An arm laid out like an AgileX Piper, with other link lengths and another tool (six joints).
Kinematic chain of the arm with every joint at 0, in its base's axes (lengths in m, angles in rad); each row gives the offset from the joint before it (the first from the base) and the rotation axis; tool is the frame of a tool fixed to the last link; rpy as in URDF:
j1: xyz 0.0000 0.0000 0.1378 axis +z
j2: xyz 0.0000 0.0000 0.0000 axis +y
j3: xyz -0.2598 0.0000 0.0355 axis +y
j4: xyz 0.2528 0.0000 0.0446 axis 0.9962 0 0.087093
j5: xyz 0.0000 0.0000 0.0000 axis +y
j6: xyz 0.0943 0.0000 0.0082 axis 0.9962 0 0.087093
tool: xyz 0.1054 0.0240 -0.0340 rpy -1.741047 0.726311 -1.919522
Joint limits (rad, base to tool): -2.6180..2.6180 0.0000..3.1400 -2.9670..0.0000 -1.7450..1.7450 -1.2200..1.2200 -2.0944..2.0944
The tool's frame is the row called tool.
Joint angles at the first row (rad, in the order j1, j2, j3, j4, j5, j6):
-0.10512 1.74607 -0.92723 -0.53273 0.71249 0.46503
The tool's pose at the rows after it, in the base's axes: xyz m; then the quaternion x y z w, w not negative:
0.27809 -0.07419 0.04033 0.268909 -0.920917 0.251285 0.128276
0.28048 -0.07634 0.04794 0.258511 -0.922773 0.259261 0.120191
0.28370 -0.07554 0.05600 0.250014 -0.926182 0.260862 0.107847
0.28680 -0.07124 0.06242 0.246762 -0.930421 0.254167 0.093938
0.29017 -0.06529 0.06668 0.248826 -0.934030 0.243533 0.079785
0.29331 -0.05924 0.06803 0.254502 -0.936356 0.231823 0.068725
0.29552 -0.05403 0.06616 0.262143 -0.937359 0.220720 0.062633
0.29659 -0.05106 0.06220 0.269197 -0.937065 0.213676 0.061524
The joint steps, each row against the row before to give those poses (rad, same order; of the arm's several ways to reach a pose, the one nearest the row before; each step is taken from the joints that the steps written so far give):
-0.00001 -0.01644 -0.00099 -0.02732 0.01113 0.02804
0.00003 -0.02278 -0.00317 -0.01405 0.00898 0.02136
-0.00002 -0.02477 -0.00547 0.00840 0.00401 0.00410
0.00002 -0.02120 -0.00566 0.03398 -0.00281 -0.01870
-0.00002 -0.01406 -0.00558 0.04556 -0.00985 -0.03296
0.00000 -0.00343 -0.00528 0.04621 -0.01306 -0.03783
-0.00001 0.00703 -0.00333 0.03976 -0.01407 -0.03588
0.00001 0.01309 -0.00056 0.02197 -0.01287 -0.02335

